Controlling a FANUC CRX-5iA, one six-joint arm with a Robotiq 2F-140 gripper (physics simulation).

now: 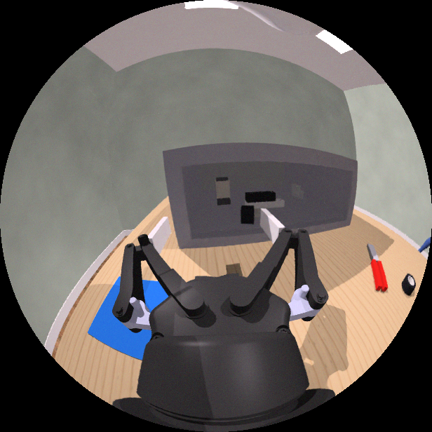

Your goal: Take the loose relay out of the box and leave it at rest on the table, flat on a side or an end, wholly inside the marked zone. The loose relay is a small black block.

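Note:
The grey box [173, 200] stands on the table with its open side facing me. Inside it, a small black block [247, 214], which looks like the loose relay, shows low on the inner face, below a wider black block [260, 196] at a pale rail. I cannot tell whether it touches the rail. My gripper [214, 220] is open and empty in front of the box. Its right finger pad shows just right of the small block and covers part of the rail; its left pad shows left of the box. A blue flat patch [112, 325], perhaps the marked zone, lies at the lower left, partly hidden by the gripper.
A pale part with black ends [223, 191] is fixed in the box at the left. A red-handled tool [379, 275] and a small black roll [409, 284] lie on the table [345, 260] at the right. A small brown piece [233, 269] shows just beyond the gripper body.

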